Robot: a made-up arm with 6 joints. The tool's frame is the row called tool.
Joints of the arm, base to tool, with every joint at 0 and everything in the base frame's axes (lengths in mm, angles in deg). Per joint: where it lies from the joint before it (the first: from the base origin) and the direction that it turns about. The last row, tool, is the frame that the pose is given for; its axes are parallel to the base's.
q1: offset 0 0 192 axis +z
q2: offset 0 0 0 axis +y
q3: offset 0 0 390 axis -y
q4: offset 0 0 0 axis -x
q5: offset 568 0 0 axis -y
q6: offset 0 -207 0 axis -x
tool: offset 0 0 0
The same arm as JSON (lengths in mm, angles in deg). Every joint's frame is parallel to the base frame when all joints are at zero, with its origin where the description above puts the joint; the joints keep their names.
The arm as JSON. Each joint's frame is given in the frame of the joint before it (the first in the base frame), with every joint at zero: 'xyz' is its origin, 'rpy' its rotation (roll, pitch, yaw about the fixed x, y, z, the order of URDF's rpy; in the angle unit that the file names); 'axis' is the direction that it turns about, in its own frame. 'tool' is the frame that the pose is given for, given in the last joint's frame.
{"units": {"length": "mm", "angle": "deg"}, "joints": [
  {"name": "q1", "type": "revolute", "origin": {"xyz": [0.0, 0.0, 192.0], "rpy": [0.0, 0.0, 0.0]}, "axis": [0.0, 0.0, 1.0]},
  {"name": "q2", "type": "revolute", "origin": {"xyz": [0.0, 0.0, 0.0], "rpy": [0.0, 0.0, 0.0]}, "axis": [0.0, 1.0, 0.0]},
  {"name": "q3", "type": "revolute", "origin": {"xyz": [0.0, 0.0, 390.0], "rpy": [0.0, 0.0, 0.0]}, "axis": [0.0, -1.0, 0.0]},
  {"name": "q4", "type": "revolute", "origin": {"xyz": [0.0, 0.0, 0.0], "rpy": [0.0, 0.0, 0.0]}, "axis": [-1.0, 0.0, 0.0]},
  {"name": "q5", "type": "revolute", "origin": {"xyz": [568.0, 0.0, 0.0], "rpy": [0.0, 0.0, 0.0]}, "axis": [0.0, -1.0, 0.0]},
  {"name": "q6", "type": "revolute", "origin": {"xyz": [0.0, -207.0, 0.0], "rpy": [0.0, 0.0, 0.0]}, "axis": [-1.0, 0.0, 0.0]}
], "tool": {"origin": {"xyz": [0.0, 0.0, 0.0], "rpy": [0.0, 0.0, 0.0]}}}

